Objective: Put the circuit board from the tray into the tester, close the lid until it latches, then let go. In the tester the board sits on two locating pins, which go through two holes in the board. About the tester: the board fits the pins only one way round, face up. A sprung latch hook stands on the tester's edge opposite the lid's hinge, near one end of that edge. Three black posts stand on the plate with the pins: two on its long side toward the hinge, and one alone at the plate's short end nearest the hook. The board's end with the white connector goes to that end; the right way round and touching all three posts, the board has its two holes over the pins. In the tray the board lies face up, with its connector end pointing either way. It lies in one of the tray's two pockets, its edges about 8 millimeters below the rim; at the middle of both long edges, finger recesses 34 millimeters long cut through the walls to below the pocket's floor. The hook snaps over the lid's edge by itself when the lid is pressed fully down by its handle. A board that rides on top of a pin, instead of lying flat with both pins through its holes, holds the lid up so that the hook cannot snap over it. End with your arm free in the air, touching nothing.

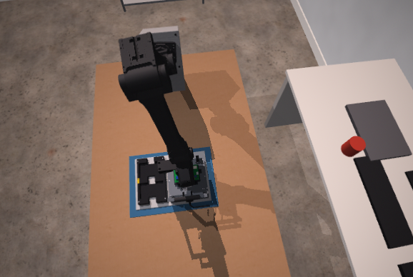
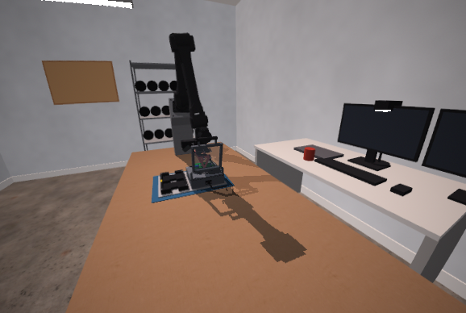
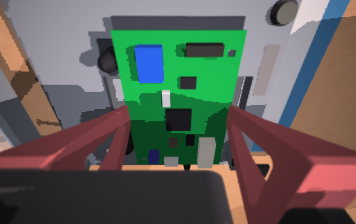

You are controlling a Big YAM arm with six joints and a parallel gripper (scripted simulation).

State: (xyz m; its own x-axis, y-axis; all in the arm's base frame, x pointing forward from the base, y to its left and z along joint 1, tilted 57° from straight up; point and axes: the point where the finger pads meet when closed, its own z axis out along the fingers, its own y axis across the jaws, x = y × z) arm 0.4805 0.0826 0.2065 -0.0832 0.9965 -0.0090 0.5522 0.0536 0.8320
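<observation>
Right now the green circuit board is right at my hand. The rest, counted from my hand: clear lid (120 mm ahead, 90 mm above, 20 mm to the left).
</observation>
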